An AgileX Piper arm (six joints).
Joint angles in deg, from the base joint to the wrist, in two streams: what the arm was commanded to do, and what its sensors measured. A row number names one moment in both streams.
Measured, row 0:
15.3, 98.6, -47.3, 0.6, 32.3, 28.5
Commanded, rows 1 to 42:
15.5, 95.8, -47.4, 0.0, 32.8, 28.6
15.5, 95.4, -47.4, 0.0, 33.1, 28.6
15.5, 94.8, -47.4, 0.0, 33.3, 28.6
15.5, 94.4, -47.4, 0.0, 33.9, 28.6
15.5, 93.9, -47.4, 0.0, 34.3, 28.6
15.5, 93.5, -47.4, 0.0, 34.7, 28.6
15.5, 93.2, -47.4, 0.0, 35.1, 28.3
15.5, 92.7, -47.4, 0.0, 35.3, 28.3
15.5, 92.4, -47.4, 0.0, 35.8, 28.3
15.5, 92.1, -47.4, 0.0, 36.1, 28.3
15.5, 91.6, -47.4, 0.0, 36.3, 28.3
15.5, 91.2, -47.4, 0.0, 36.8, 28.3
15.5, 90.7, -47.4, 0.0, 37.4, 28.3
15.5, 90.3, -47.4, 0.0, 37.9, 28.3
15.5, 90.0, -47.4, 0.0, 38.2, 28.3
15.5, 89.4, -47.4, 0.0, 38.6, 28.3
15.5, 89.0, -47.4, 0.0, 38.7, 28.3
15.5, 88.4, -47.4, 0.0, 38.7, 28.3
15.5, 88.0, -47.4, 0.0, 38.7, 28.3
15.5, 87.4, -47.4, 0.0, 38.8, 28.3
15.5, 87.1, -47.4, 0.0, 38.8, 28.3
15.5, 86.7, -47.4, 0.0, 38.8, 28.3
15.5, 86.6, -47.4, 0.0, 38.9, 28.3
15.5, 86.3, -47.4, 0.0, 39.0, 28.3
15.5, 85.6, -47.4, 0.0, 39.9, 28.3
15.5, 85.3, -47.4, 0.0, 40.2, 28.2
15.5, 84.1, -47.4, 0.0, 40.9, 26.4
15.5, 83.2, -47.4, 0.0, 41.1, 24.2
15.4, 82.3, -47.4, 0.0, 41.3, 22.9
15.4, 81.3, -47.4, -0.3, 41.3, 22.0
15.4, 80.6, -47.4, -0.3, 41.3, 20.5
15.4, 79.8, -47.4, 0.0, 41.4, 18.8
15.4, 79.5, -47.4, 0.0, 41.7, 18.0
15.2, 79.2, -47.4, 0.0, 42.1, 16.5
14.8, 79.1, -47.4, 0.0, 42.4, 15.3
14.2, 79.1, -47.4, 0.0, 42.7, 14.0
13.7, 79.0, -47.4, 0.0, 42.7, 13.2
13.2, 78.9, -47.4, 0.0, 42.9, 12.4
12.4, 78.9, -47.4, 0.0, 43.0, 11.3
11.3, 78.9, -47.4, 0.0, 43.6, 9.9
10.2, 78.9, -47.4, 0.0, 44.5, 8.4
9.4, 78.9, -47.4, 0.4, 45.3, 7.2
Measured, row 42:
12.2, 79.4, -47.3, 0.4, 43.1, 11.6
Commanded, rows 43 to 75:
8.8, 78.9, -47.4, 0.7, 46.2, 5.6
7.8, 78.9, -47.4, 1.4, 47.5, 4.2
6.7, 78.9, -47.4, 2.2, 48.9, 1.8
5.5, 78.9, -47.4, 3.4, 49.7, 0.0
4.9, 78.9, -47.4, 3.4, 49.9, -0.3
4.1, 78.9, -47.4, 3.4, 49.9, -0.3
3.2, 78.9, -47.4, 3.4, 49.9, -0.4
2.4, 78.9, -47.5, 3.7, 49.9, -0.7
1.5, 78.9, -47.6, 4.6, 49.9, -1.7
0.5, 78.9, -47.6, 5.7, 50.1, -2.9
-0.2, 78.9, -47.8, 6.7, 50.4, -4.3
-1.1, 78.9, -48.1, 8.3, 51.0, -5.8
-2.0, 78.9, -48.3, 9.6, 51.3, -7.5
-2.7, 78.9, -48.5, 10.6, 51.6, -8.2
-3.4, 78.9, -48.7, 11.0, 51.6, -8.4
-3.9, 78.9, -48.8, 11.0, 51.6, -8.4
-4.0, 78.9, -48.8, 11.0, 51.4, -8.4
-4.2, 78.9, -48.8, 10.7, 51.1, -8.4
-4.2, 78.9, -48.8, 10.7, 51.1, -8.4
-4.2, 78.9, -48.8, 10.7, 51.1, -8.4
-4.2, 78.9, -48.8, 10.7, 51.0, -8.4
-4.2, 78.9, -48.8, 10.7, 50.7, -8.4
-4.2, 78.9, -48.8, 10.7, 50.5, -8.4
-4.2, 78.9, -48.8, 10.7, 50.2, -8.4
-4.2, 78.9, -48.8, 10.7, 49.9, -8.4
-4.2, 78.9, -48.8, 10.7, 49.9, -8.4
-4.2, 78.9, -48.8, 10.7, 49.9, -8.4
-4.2, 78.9, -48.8, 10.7, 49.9, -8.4
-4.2, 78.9, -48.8, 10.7, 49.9, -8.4
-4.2, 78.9, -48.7, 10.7, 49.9, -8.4
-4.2, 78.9, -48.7, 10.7, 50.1, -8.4
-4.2, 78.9, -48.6, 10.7, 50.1, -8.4
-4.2, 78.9, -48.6, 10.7, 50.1, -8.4
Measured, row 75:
-3.7, 79.3, -48.4, 10.4, 50.4, -8.0
